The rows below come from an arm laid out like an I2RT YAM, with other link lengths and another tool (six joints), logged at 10 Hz.
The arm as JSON. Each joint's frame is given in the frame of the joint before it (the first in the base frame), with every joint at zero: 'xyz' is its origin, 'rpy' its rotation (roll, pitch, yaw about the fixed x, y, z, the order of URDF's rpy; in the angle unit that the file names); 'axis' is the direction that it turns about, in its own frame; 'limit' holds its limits. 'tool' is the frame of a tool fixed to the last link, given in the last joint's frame.
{
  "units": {
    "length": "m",
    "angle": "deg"
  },
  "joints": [
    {
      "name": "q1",
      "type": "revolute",
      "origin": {
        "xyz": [
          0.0,
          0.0,
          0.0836
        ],
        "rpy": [
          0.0,
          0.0,
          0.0
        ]
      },
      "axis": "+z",
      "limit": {
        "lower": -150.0,
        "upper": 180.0
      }
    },
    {
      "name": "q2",
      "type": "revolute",
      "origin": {
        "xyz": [
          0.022,
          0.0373,
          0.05
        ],
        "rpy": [
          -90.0,
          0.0,
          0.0
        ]
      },
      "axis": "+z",
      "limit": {
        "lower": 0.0,
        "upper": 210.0
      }
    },
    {
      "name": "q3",
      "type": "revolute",
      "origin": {
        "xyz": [
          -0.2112,
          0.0,
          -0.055
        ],
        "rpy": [
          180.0,
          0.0,
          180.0
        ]
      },
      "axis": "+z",
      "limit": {
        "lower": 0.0,
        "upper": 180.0
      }
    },
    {
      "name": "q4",
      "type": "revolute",
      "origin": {
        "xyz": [
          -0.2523,
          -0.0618,
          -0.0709
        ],
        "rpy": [
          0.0,
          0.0,
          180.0
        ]
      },
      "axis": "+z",
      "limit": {
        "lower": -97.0,
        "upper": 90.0
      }
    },
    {
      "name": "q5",
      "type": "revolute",
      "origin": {
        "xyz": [
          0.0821,
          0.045,
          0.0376
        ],
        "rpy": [
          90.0,
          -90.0,
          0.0
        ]
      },
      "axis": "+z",
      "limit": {
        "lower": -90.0,
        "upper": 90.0
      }
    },
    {
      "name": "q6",
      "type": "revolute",
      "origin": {
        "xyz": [
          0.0,
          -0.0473,
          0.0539
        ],
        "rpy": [
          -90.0,
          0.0,
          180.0
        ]
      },
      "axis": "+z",
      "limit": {
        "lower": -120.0,
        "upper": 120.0
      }
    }
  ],
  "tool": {
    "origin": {
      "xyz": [
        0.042,
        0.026,
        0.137
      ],
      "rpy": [
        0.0,
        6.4,
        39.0
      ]
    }
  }
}
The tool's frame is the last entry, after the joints.
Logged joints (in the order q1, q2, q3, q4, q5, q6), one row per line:
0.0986 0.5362 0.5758 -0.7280 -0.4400 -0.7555
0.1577 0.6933 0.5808 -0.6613 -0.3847 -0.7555
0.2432 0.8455 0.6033 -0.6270 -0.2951 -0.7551
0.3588 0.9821 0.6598 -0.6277 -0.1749 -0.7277
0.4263 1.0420 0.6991 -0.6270 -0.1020 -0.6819
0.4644 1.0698 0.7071 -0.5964 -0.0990 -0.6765
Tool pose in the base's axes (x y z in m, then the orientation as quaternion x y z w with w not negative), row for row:
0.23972 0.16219 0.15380 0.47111 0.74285 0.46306 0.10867
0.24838 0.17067 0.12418 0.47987 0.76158 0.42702 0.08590
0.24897 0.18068 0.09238 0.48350 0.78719 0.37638 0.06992
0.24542 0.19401 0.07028 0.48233 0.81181 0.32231 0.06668
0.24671 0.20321 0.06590 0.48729 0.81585 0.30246 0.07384
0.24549 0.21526 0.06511 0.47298 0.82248 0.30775 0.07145
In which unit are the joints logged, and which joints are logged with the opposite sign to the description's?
The joints are logged in radians. Opposite sign: none.
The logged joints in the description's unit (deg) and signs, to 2 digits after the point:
5.65 30.72 32.99 -41.71 -25.21 -43.29
9.04 39.72 33.28 -37.89 -22.04 -43.29
13.93 48.44 34.57 -35.92 -16.91 -43.26
20.56 56.27 37.80 -35.96 -10.02 -41.69
24.43 59.70 40.06 -35.92 -5.84 -39.07
26.61 61.30 40.51 -34.17 -5.67 -38.76

